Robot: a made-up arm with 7 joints. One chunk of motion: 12 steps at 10 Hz.
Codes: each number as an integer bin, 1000 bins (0 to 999) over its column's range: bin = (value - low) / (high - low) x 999, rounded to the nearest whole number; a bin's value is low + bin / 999 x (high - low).
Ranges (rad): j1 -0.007..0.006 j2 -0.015..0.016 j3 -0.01..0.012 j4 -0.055..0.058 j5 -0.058..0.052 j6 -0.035..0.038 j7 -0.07..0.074
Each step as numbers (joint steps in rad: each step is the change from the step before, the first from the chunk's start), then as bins.
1 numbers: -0.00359 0.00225 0.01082 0.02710 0.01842 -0.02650 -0.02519
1 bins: 262 556 945 726 694 116 311
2 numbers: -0.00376 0.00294 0.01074 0.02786 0.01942 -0.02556 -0.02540
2 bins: 249 578 942 733 703 129 309
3 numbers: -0.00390 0.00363 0.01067 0.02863 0.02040 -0.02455 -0.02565
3 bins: 238 600 939 739 712 143 308
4 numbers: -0.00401 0.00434 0.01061 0.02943 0.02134 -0.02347 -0.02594
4 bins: 230 623 936 746 721 158 306
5 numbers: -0.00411 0.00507 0.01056 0.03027 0.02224 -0.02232 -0.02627
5 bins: 222 647 934 754 729 174 303
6 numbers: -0.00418 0.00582 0.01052 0.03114 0.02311 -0.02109 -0.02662
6 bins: 217 671 932 762 737 190 301
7 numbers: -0.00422 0.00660 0.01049 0.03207 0.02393 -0.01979 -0.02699
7 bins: 214 696 930 770 744 208 298
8 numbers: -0.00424 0.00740 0.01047 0.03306 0.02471 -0.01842 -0.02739
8 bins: 212 722 930 779 751 227 296
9 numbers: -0.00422 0.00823 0.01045 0.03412 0.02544 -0.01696 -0.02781
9 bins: 214 749 929 788 758 247 293
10 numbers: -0.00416 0.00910 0.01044 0.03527 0.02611 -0.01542 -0.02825
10 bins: 218 777 928 798 764 268 290
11 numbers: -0.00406 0.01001 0.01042 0.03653 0.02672 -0.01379 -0.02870
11 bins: 226 806 927 809 769 290 287
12 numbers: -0.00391 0.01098 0.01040 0.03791 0.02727 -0.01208 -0.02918
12 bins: 237 837 926 821 774 314 283
